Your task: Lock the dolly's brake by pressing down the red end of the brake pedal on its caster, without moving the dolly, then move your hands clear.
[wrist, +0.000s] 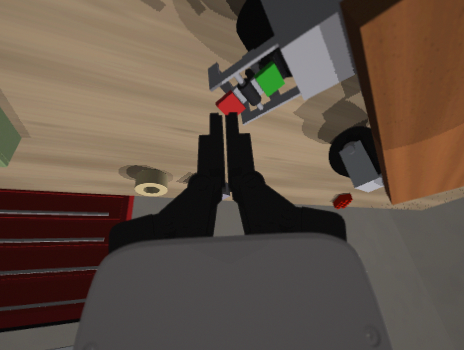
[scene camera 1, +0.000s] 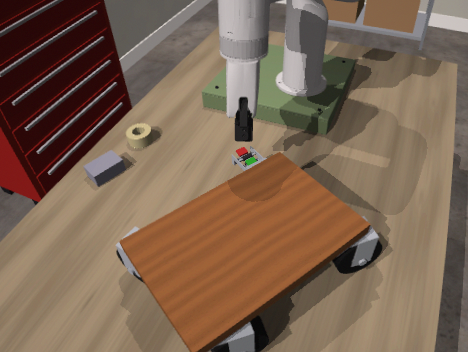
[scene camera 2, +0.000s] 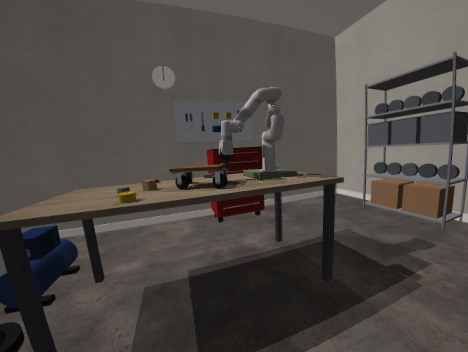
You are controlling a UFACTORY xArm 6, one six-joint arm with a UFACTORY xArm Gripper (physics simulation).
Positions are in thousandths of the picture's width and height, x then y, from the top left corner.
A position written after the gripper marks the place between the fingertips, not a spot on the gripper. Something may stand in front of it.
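Observation:
The gripper (scene camera 1: 520, 396) (wrist: 484, 370) is visible. So are a grey block (scene camera 1: 219, 482) and a dolly (scene camera 1: 456, 754) (wrist: 867, 176) (scene camera 2: 471, 510).

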